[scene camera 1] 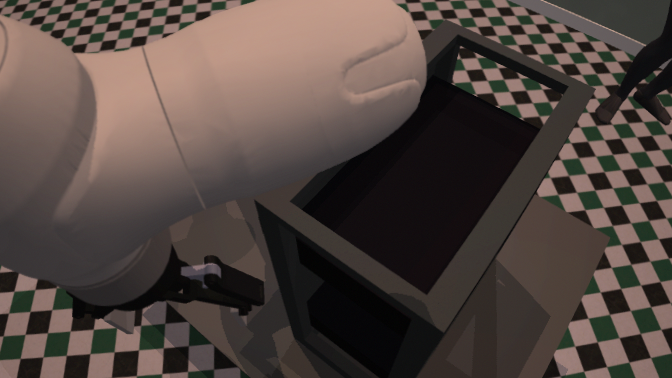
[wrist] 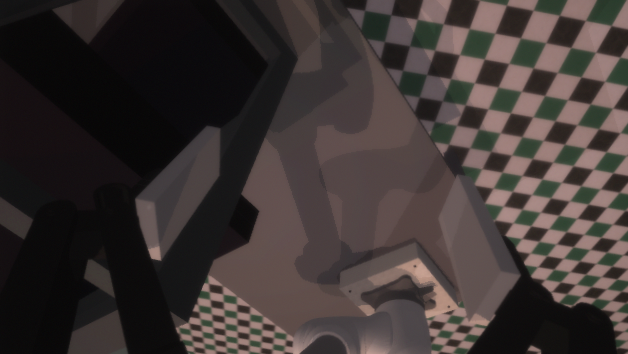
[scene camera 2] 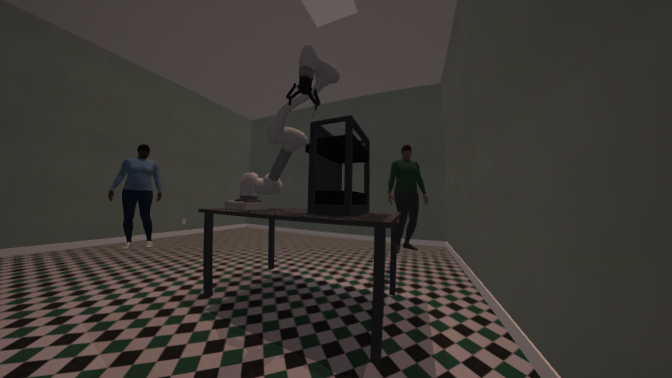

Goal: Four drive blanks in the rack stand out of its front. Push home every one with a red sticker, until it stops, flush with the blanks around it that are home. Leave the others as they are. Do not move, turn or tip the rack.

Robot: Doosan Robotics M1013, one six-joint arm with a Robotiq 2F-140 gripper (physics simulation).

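Observation:
The dark rack (scene camera 1: 515, 190) (scene camera 2: 348, 170) (wrist: 242, 150) stands upright on the table. In scene camera 1 its top frame and open side show; its blank front is turned away. A dark block (scene camera 2: 307, 148) (wrist: 246, 220) stands out from the rack's far side, high up in scene camera 2. It looks like a blank; no sticker can be made out. How many others stand out is hidden. My gripper (scene camera 1: 181, 317) (scene camera 2: 303, 104) (wrist: 333, 174) is open and empty. In scene camera 2 it hangs above and left of the rack's top. In the wrist view the left finger overlaps the rack's edge.
The table (scene camera 1: 575, 232) (wrist: 285, 210) carries the rack and the robot's base (scene camera 2: 246, 205) (wrist: 415, 260). The white arm (scene camera 1: 280, 100) covers the rack's upper left part in scene camera 1. Two people, one in blue (scene camera 2: 140, 172) and one in green (scene camera 2: 406, 172), stand beyond the table.

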